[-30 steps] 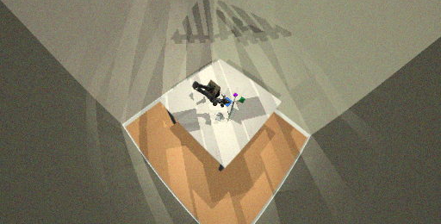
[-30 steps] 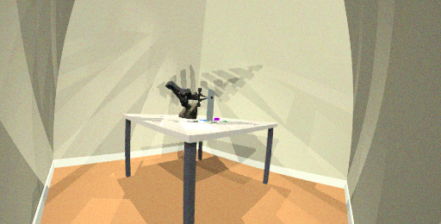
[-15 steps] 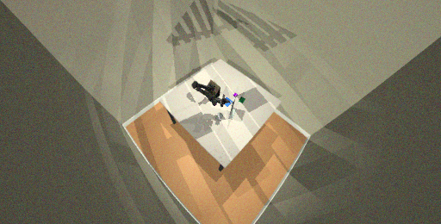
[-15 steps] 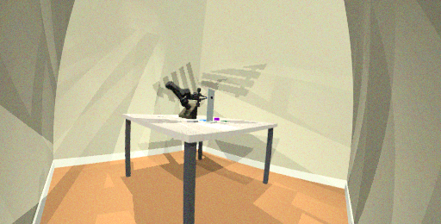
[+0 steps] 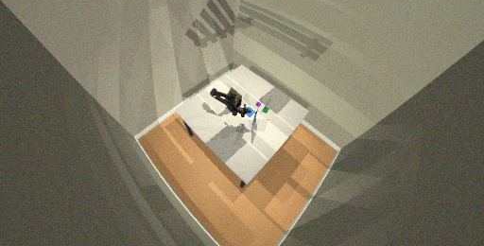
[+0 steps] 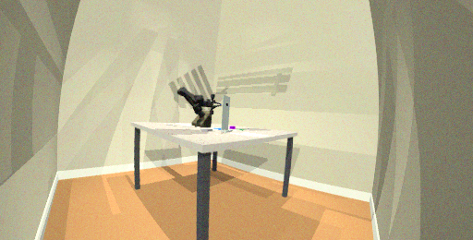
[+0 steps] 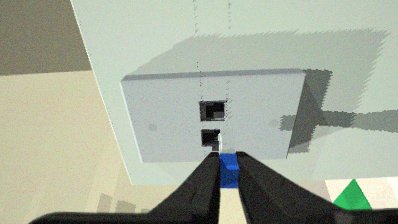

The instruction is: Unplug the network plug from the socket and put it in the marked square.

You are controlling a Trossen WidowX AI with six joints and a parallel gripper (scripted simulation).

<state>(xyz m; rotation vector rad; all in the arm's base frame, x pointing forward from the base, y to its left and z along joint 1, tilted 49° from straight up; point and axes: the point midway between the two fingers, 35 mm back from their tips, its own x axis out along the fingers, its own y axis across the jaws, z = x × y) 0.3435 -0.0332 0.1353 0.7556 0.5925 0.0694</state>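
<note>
Right now my gripper tip is 24 cm above the blue marked square, 12 cm to the right of it and 10 cm past it. From my gripper tip the other things lie so: network plug right at my gripper tip; upright panel 9 cm below, 6 cm ahead, 2 cm to the left.
</note>
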